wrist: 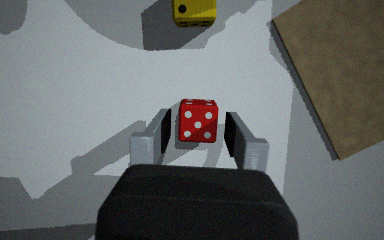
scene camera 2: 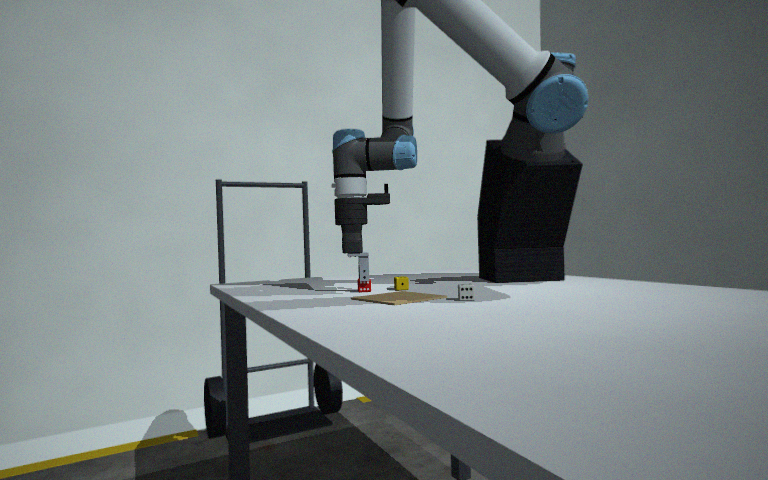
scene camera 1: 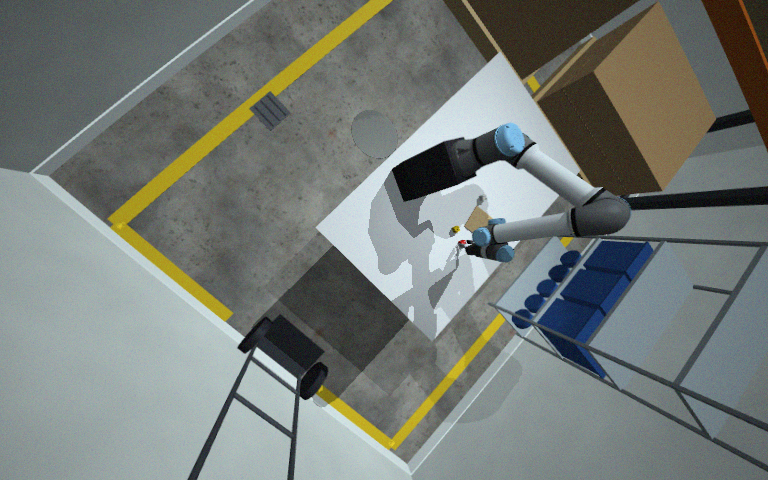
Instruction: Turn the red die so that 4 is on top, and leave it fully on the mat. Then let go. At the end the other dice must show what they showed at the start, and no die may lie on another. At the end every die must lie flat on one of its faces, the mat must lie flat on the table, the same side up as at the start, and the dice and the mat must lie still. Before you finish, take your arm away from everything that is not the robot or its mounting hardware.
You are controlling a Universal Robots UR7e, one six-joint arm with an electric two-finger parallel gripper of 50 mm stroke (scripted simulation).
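Scene camera 2 shows the gripper (scene camera 2: 364, 280) and a mat (scene camera 2: 401, 297). Visible in the wrist view: a red die (wrist: 198, 118), the gripper (wrist: 197, 123) and the mat (wrist: 330, 53).
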